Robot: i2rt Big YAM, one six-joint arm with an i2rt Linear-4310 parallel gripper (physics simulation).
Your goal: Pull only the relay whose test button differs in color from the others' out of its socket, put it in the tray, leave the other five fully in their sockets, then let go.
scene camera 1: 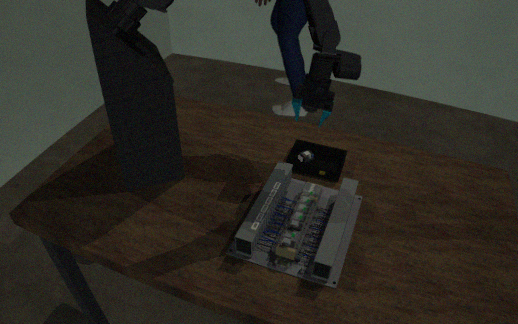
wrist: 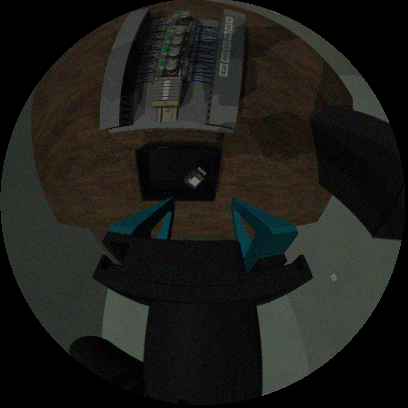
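Where they show: gripper, between the fingertips: point(scene camera 1: 307, 123) point(wrist: 202, 201); arm's base, origin of its link: point(scene camera 1: 114, 27).
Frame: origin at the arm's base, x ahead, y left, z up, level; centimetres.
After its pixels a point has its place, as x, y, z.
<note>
A relay point(scene camera 1: 305, 156) @(38.8, 30.5, -42.7) point(wrist: 195, 178) @(38.3, 31.7, -42.6) lies tilted inside the black tray point(scene camera 1: 330, 159) @(45.0, 35.8, -44.7) point(wrist: 162, 187) @(44.9, 36.4, -44.7), apart from the fingers. A small blue spot shows on it in the scene view. My gripper point(scene camera 1: 310, 120) @(39.2, 28.8, -29.8) point(wrist: 202, 201) @(39.2, 28.8, -29.8) is open and empty, with teal fingers apart, above and beyond the tray on the side away from the panel. The other relays point(scene camera 1: 302, 206) @(48.9, 8.2, -39.6) point(wrist: 173, 51) @(48.3, 9.6, -38.2) stand in a row in their sockets on the grey panel point(scene camera 1: 327, 276) point(wrist: 170, 129) @(45.7, 22.7, -44.7); green test buttons show on them. Whether each is fully seated is too small and dark to tell.
Two grey wire ducts point(scene camera 1: 336, 227) @(59.4, 5.4, -38.7) point(scene camera 1: 265, 207) @(41.8, 2.1, -38.7) point(wrist: 229, 85) @(38.4, 13.2, -38.7) flank the relay row, with blue wires beside it. A tall dark column point(scene camera 1: 145, 120) @(7.9, -1.5, -23.1) point(wrist: 360, 160) @(7.1, 9.1, -27.5) stands on the wooden table point(scene camera 1: 150, 225) @(17.3, -14.4, -45.0) point(wrist: 270, 190) @(15.9, 30.6, -45.0). A person's blue-clad leg point(scene camera 1: 291, 45) shows behind the arm.
</note>
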